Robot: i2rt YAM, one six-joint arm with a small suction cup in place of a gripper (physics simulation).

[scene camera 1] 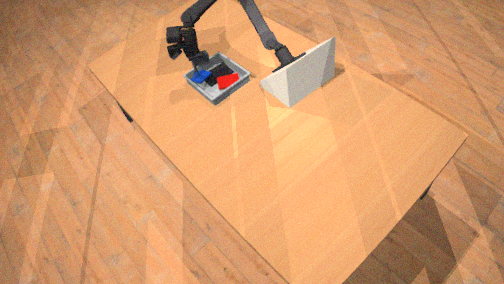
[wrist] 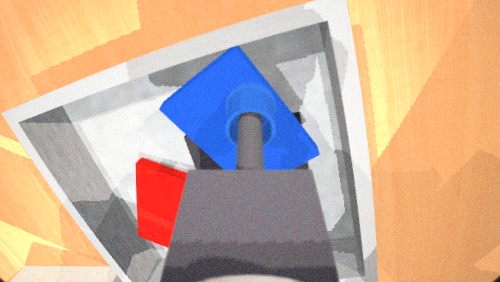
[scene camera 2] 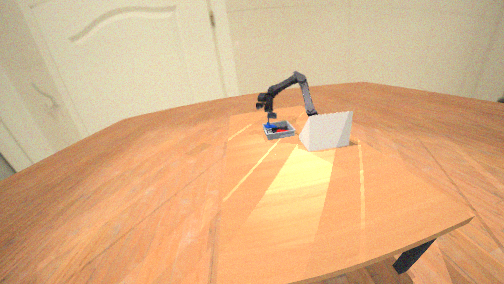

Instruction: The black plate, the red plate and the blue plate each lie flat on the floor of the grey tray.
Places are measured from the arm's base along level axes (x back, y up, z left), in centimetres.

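Pixels of known places: hand at its tool point: [scene camera 1: 197, 78] [wrist: 250, 96] [scene camera 2: 268, 126]; arm's base at its link origin: [scene camera 1: 289, 63] [scene camera 2: 318, 126].
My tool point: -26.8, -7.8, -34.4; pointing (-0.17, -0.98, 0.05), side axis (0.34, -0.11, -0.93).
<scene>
For each thing: its top centre in the pictures, then the offset to it from my tool point, as dx, dy, dz. Level surfaces: height alone.
- blue plate at its top centre: [wrist: 241, 137] [scene camera 1: 200, 74] [scene camera 2: 270, 125] +1.8, +1.6, +1.1
- grey tray at its top centre: [wrist: 198, 209] [scene camera 1: 215, 74] [scene camera 2: 277, 126] +6.6, +1.1, +6.4
- black plate at its top centre: [wrist: 258, 196] [scene camera 1: 217, 73] +9.3, -2.6, +3.0
- red plate at its top centre: [wrist: 168, 220] [scene camera 1: 228, 79] +9.1, -1.4, +11.7
- wooden table at its surface level: dy -3.9
The suction gripper [scene camera 1: 198, 72] [scene camera 2: 269, 123] [wrist: 250, 102] has the blue plate [scene camera 1: 201, 78] [scene camera 2: 271, 126] [wrist: 210, 100] on its cup, roughly level, at the left side of the grey tray [scene camera 1: 216, 101] [scene camera 2: 281, 135] [wrist: 363, 200] in scene camera 1. Whether the blue plate touches anything below is hard to tell. The black plate [scene camera 1: 223, 71] [wrist: 206, 159] is in the tray, partly hidden under the blue plate in the wrist view. The red plate [scene camera 1: 228, 81] [scene camera 2: 283, 131] [wrist: 156, 202] is in the tray beside the black plate; its edge seems to overlap the black one in scene camera 1. Whether it lies fully flat is unclear.
A white wedge-shaped block [scene camera 1: 310, 72] [scene camera 2: 327, 131] stands on the wooden table [scene camera 1: 240, 200] [scene camera 2: 280, 235], right of the tray and in front of the arm's base. The tray's raised walls surround the plates.
</scene>
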